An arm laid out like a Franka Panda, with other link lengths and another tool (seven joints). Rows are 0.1 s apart.
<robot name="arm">
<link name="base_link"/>
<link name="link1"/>
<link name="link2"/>
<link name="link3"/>
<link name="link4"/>
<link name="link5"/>
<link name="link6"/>
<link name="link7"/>
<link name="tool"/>
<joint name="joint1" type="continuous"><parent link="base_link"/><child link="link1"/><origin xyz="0 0 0.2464" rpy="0 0 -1.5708"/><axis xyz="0 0 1"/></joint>
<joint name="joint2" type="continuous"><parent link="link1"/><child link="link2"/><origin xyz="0 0 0" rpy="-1.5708 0 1.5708"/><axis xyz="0 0 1"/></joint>
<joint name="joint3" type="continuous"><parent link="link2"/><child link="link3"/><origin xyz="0 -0.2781 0" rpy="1.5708 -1.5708 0"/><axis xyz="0 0 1"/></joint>
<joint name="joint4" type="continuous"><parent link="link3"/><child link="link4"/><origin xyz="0 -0.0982 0" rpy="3.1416 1.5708 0"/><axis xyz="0 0 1"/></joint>
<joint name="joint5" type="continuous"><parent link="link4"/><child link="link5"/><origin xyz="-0.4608 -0.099 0" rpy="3.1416 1.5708 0"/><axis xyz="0 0 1"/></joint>
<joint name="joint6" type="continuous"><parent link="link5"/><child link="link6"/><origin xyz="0 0 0" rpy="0 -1.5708 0"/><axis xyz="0 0 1"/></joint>
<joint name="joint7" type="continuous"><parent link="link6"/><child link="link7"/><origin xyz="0 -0.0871 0" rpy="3.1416 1.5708 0"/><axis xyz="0 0 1"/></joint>
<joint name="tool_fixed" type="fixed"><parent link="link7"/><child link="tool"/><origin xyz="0.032 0.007 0.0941" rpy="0 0.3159 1.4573"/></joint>
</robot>
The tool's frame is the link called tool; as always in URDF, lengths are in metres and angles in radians. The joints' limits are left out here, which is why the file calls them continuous.
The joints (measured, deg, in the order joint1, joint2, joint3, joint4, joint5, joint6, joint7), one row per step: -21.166, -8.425, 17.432, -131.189, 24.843, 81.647, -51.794; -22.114, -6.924, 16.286, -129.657, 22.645, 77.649, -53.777; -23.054, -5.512, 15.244, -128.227, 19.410, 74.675, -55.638; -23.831, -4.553, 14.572, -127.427, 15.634, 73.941, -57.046; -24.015, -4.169, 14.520, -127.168, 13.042, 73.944, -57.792; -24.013, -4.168, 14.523, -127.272, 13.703, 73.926, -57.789; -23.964, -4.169, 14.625, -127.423, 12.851, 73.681, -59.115; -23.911, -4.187, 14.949, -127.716, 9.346, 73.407, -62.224; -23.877, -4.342, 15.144, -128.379, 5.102, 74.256, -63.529; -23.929, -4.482, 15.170, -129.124, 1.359, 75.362, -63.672
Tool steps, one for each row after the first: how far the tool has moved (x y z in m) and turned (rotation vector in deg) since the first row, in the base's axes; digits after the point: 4 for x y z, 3 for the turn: -0.0017, -0.0204, 0.0000, 1.133, 2.796, 1.711; -0.0034, -0.0424, -0.0014, 1.029, 4.982, 3.518; -0.0048, -0.0616, -0.0053, -0.652, 5.773, 5.121; -0.0058, -0.0683, -0.0081, -2.229, 6.048, 6.701; -0.0059, -0.0671, -0.0085, -1.645, 6.044, 6.374; -0.0081, -0.0675, -0.0097, -1.404, 6.077, 7.886; -0.0132, -0.0711, -0.0129, -2.176, 6.205, 12.162; -0.0178, -0.0771, -0.0185, -5.023, 6.419, 15.357; -0.0215, -0.0839, -0.0245, -8.210, 6.758, 17.326
